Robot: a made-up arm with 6 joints.
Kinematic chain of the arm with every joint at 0, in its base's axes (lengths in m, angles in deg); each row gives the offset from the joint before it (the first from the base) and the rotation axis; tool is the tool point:
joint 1: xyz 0 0 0.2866 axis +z
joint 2: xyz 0 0 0 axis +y
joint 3: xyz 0 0 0.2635 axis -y
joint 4: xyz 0 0 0 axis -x
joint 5: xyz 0.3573 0 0 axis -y
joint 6: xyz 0 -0.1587 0 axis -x
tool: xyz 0 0 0
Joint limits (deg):
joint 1: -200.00..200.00
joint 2: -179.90..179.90
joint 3: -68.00..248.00
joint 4: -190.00..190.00
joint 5: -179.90..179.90
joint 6: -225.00..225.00
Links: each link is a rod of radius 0.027 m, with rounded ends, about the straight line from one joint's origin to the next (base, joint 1, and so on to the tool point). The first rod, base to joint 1, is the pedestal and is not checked.
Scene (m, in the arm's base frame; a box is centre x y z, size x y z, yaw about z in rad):
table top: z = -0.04
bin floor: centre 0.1 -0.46 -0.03 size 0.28 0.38 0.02 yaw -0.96
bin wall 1: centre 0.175 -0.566 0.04 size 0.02 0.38 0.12 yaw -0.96
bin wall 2: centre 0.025 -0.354 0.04 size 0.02 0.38 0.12 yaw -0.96
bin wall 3: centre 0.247 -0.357 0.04 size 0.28 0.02 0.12 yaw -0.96
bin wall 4: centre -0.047 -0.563 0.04 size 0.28 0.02 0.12 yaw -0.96
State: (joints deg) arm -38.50 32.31 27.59 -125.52 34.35 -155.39
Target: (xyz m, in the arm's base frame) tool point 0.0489 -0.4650 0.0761
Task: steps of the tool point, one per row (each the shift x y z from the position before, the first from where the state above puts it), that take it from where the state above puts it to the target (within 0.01 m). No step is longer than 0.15 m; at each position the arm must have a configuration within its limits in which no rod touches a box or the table.
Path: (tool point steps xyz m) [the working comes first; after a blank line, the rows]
Joints at the target: -90.08 66.23 34.35 -108.21 34.35 -155.39
Straight joint move there: clear.

1: -0.0648 -0.1051 -0.0694
2: -0.0941 -0.0787 -0.0699
3: -0.1124 -0.0443 -0.0689
4: -0.1178 -0.0063 -0.0669

